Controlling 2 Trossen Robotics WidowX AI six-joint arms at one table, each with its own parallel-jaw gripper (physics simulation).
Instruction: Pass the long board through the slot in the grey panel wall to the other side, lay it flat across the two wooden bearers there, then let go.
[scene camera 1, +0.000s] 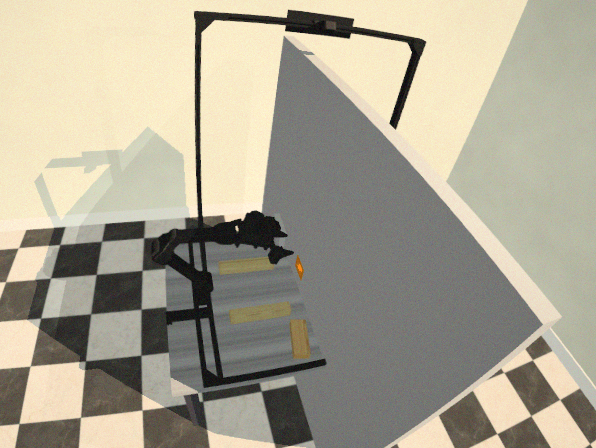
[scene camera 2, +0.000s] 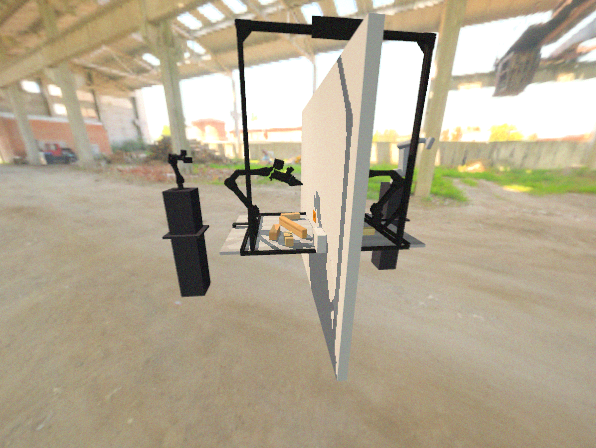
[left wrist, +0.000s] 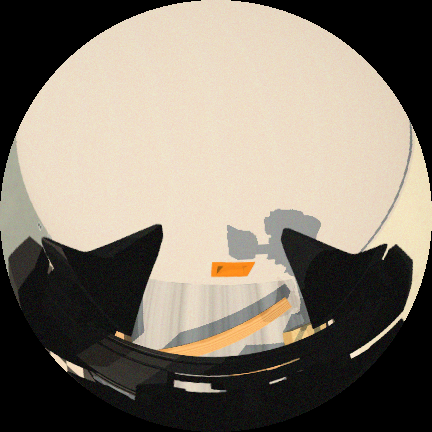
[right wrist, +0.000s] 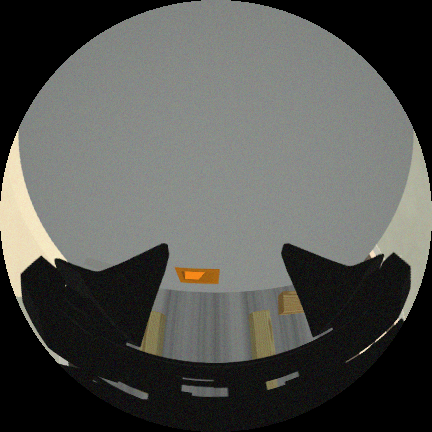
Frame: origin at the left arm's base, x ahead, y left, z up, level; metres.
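Seen in the pictures: left gripper, between the fingertips: (scene camera 2: 302, 183) (left wrist: 224, 232); right gripper, between the fingertips: (scene camera 1: 290, 244) (right wrist: 227, 250); right arm's base, origin of its link: (scene camera 1: 202, 298) (scene camera 2: 376, 223).
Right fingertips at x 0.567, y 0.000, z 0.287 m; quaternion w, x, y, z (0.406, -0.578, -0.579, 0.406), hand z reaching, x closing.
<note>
Pixels of each thing's top centre, then the offset from my right fingertips to it. "spot": a spot on its surface instead.
- long orange-brown board, centre of its top: (left wrist: 229, 336) (scene camera 2: 291, 222) dx -0.294, dy -0.039, dz -0.248 m
- orange-rimmed slot, a spot on its surface: (right wrist: 214, 276) spot: dx -0.083, dy -0.006, dz -0.202 m
- wooden block, centre of its top: (right wrist: 306, 298) (scene camera 1: 300, 336) dx -0.011, dy +0.254, dz -0.268 m
- white block, a spot on its surface: (scene camera 2: 320, 240) spot: dx -0.168, dy -0.415, dz -0.236 m
The long orange-brown board (scene camera 2: 293, 226) (left wrist: 235, 328) lies slantwise over the table on the pale side of the panel wall (scene camera 1: 390, 225) (scene camera 2: 325, 135) (left wrist: 215, 125) (right wrist: 215, 125). The orange-rimmed slot (scene camera 1: 299, 268) (scene camera 2: 314, 216) (left wrist: 245, 270) (right wrist: 214, 276) is low in the wall. On the grey side, two wooden bearers (scene camera 1: 260, 312) (right wrist: 261, 332) lie apart. My left gripper (scene camera 2: 300, 184) (left wrist: 224, 232) is open and empty, above the board's side of the table, facing the wall. My right gripper (scene camera 1: 289, 243) (right wrist: 227, 250) is open and empty, facing the grey side above the bearers. What supports the board is unclear.
A wooden block (scene camera 1: 300, 339) (right wrist: 290, 303) lies by the wall's grey side. Other blocks (scene camera 2: 275, 232) (left wrist: 296, 335) lie around the board. A white block (scene camera 2: 320, 240) stands at the wall's near lower part. Black frame posts (scene camera 1: 198, 125) (scene camera 2: 243, 100) rise beside the arms.
</note>
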